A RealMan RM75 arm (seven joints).
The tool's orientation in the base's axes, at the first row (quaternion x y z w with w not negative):
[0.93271, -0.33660, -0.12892, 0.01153]
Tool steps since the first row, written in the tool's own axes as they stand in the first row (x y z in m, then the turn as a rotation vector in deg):
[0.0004, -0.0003, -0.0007, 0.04, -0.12, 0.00]
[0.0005, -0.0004, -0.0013, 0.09, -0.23, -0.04]
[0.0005, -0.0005, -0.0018, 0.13, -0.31, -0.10]
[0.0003, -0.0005, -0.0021, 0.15, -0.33, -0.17]
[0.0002, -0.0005, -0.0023, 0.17, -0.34, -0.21]
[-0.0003, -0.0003, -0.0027, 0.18, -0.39, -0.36]
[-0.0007, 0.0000, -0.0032, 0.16, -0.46, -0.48]
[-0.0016, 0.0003, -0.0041, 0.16, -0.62, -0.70]
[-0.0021, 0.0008, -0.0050, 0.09, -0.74, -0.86]
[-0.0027, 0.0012, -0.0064, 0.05, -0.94, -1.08]
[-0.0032, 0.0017, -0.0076, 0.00, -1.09, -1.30]
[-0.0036, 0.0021, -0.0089, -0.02, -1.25, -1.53]
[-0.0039, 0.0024, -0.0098, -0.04, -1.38, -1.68]
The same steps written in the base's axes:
[0.0007, -0.0001, 0.0006, 0.10, 0.07, -0.02]
[0.0009, -0.0001, 0.0011, 0.22, 0.12, -0.01]
[0.0011, 0.0000, 0.0016, 0.31, 0.15, 0.03]
[0.0011, 0.0001, 0.0019, 0.36, 0.15, 0.09]
[0.0010, 0.0001, 0.0021, 0.39, 0.14, 0.13]
[0.0006, 0.0002, 0.0026, 0.47, 0.16, 0.26]
[0.0003, 0.0002, 0.0033, 0.53, 0.22, 0.38]
[-0.0004, 0.0005, 0.0044, 0.68, 0.33, 0.57]
[-0.0008, 0.0004, 0.0054, 0.74, 0.46, 0.73]
[-0.0012, 0.0004, 0.0069, 0.89, 0.62, 0.93]
[-0.0015, 0.0002, 0.0083, 1.00, 0.76, 1.14]
[-0.0018, 0.0001, 0.0097, 1.15, 0.88, 1.35]
[-0.0020, 0.0000, 0.0106, 1.25, 0.98, 1.48]

